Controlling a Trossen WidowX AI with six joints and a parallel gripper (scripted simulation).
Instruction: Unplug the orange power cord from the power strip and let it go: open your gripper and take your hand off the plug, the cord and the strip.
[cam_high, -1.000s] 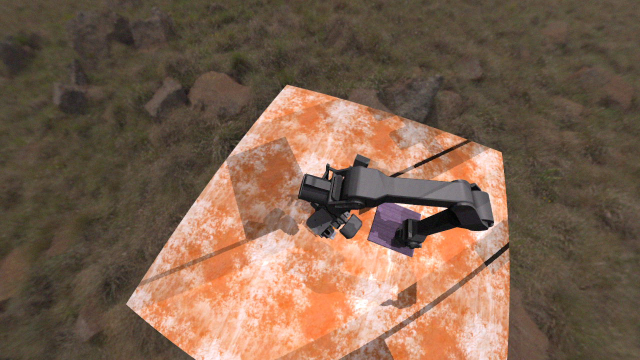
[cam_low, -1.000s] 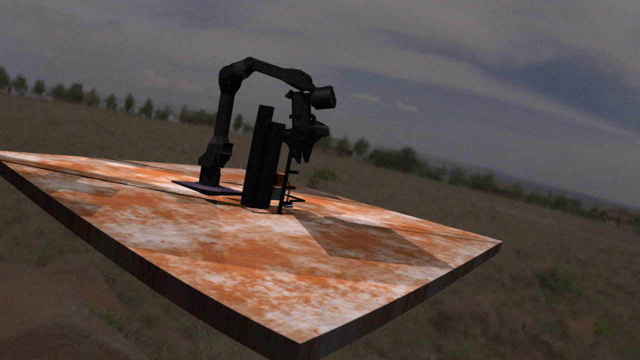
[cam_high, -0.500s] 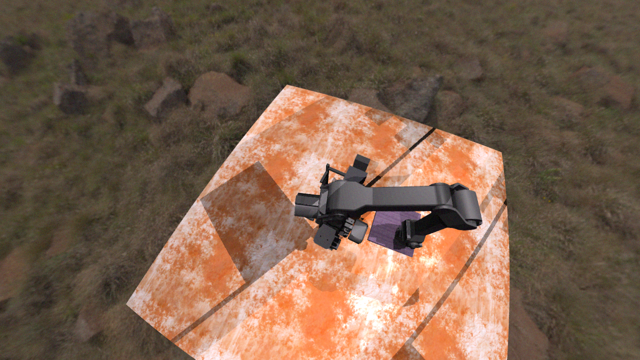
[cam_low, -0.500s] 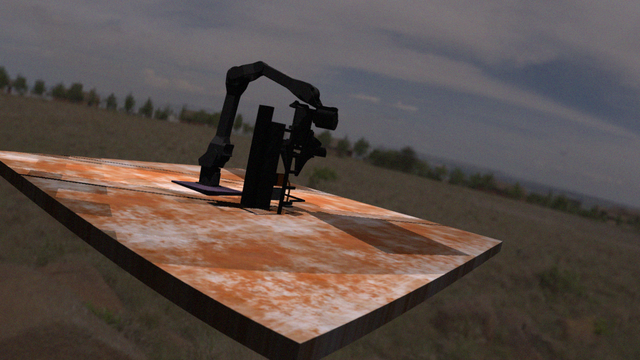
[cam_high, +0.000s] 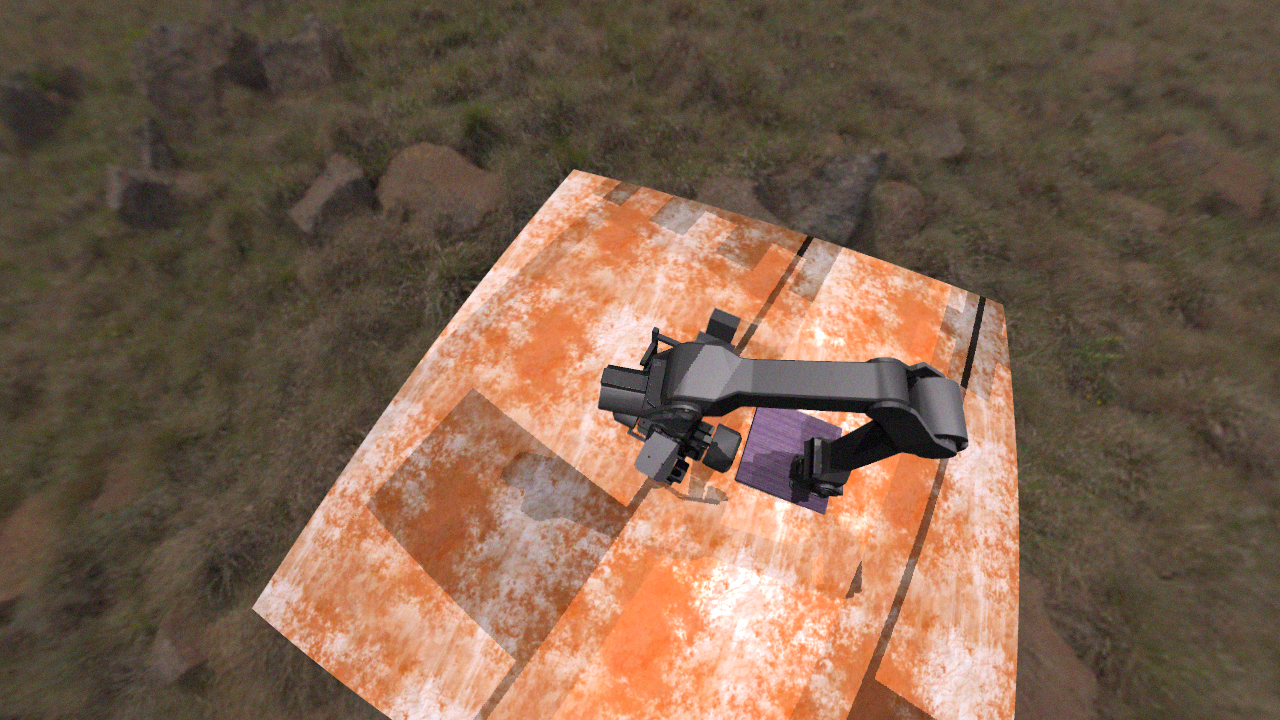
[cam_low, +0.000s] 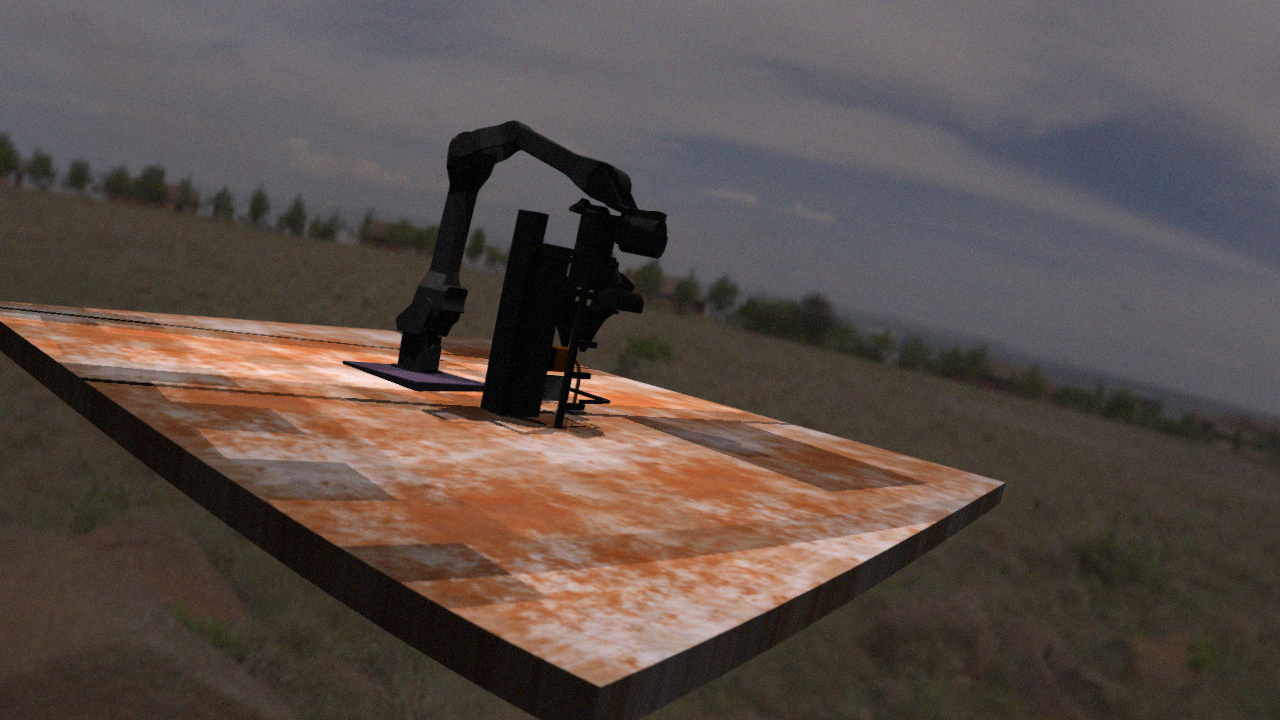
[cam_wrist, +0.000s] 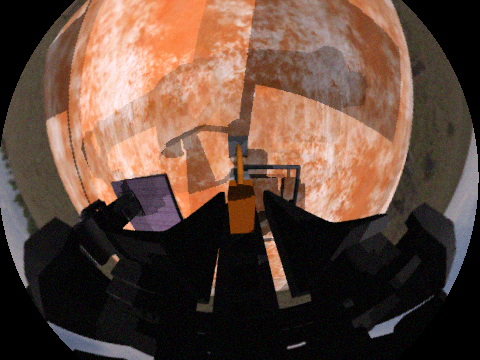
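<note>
Now: the orange plug 40 mm to the right of my gripper tip, 10 mm below it and 10 mm behind it.
</note>
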